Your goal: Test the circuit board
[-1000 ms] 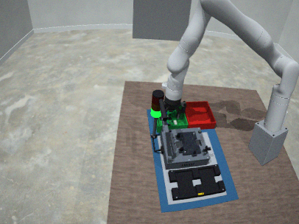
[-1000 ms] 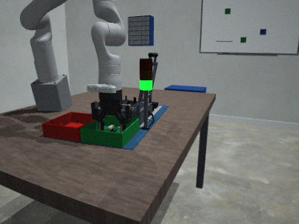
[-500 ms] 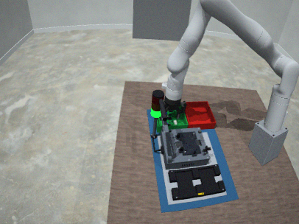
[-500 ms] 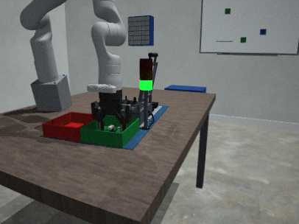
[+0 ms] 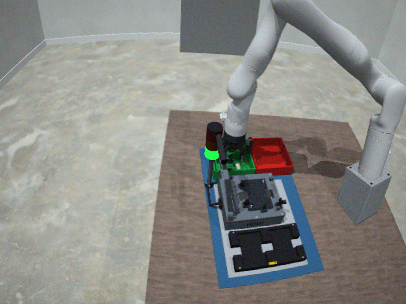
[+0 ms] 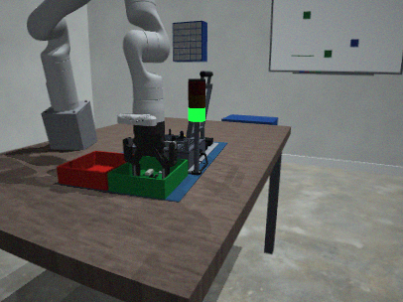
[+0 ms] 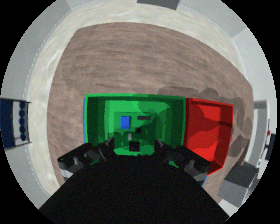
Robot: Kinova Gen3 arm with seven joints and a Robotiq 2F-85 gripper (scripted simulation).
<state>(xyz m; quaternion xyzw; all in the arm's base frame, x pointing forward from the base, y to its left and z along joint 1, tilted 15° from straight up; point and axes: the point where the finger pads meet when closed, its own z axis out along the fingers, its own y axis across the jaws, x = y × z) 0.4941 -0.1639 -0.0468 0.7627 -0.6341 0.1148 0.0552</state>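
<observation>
My gripper is now right at the green bin. From my hand the other things lie so: green circuit board (1 cm below); clear lid (4 cm ahead, 21 cm to the left, 17 cm above); red bin (15 cm behind, 3 cm to the right).
</observation>
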